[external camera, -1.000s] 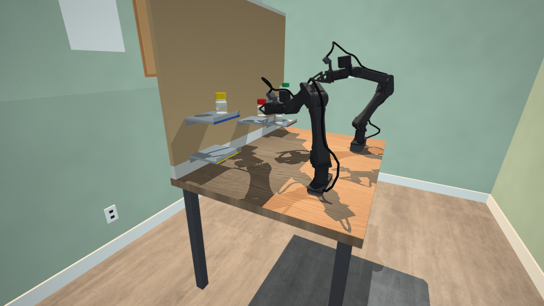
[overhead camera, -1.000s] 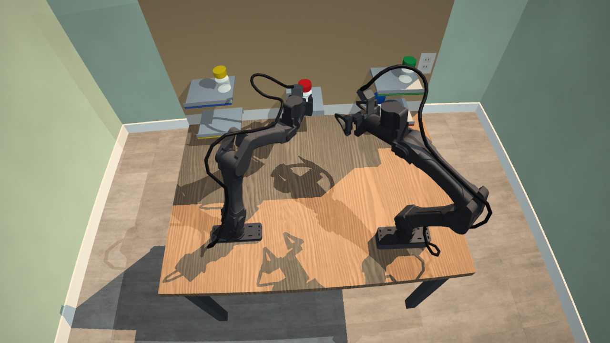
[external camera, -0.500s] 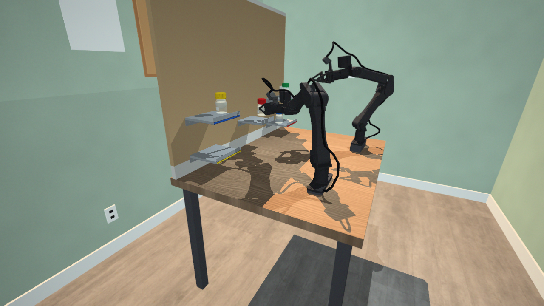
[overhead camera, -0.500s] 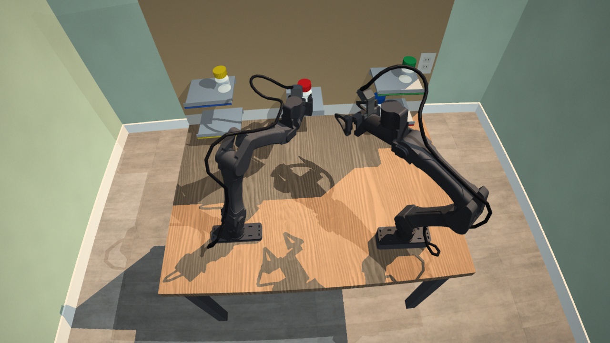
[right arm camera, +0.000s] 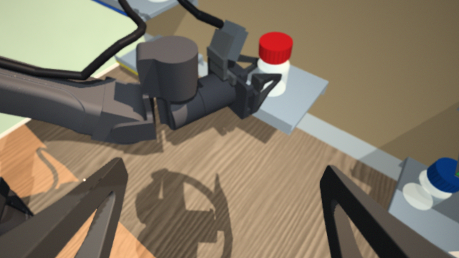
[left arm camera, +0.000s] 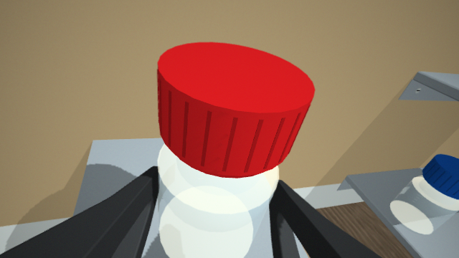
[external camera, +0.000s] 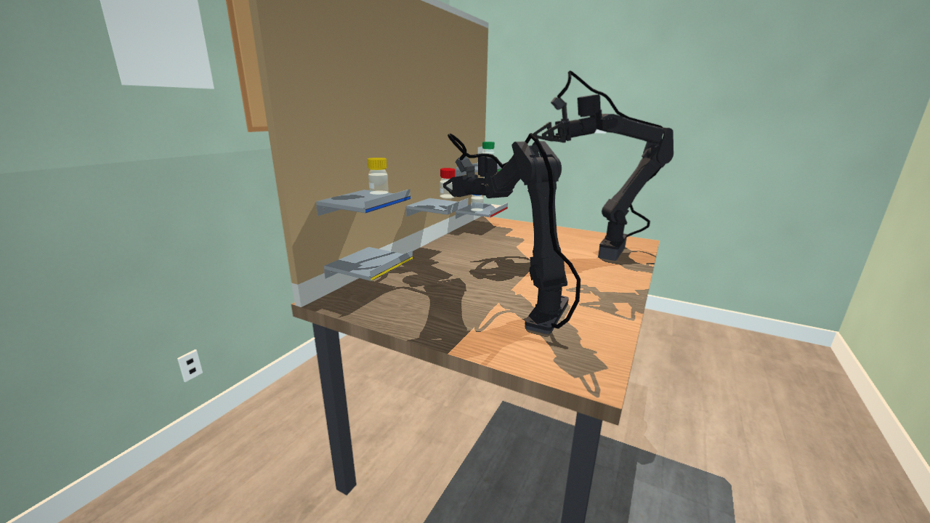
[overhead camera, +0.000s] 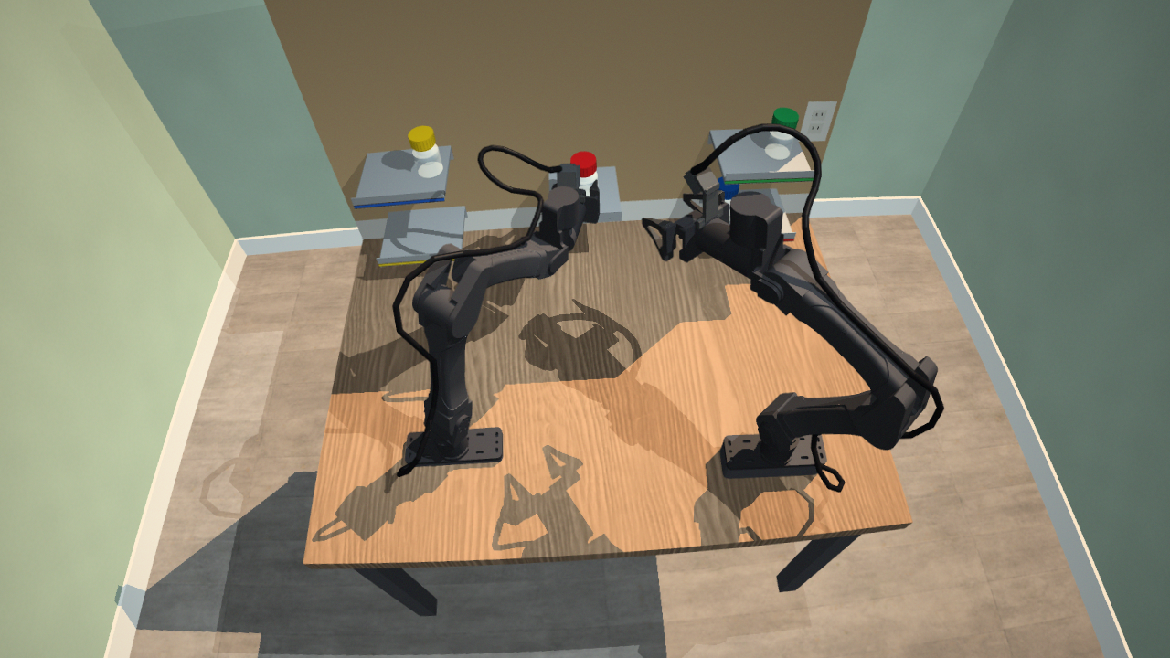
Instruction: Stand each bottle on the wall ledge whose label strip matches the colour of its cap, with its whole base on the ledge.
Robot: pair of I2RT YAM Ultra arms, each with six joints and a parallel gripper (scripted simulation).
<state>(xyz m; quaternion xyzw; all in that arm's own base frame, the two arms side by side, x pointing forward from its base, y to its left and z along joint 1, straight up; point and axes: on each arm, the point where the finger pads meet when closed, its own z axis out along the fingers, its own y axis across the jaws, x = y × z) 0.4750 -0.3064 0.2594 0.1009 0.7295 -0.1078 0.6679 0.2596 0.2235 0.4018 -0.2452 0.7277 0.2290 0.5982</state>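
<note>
Now: right hand 28 cm short of the red-capped bottle, 16 cm to the right of it and 18 cm above it. Also, from my right hand: brown wall panel 42 cm ahead, 17 cm to the left; blue-capped bottle 36 cm ahead, 17 cm to the right, 31 cm below; green-capped bottle 37 cm ahead, 27 cm to the right, 11 cm below.
</note>
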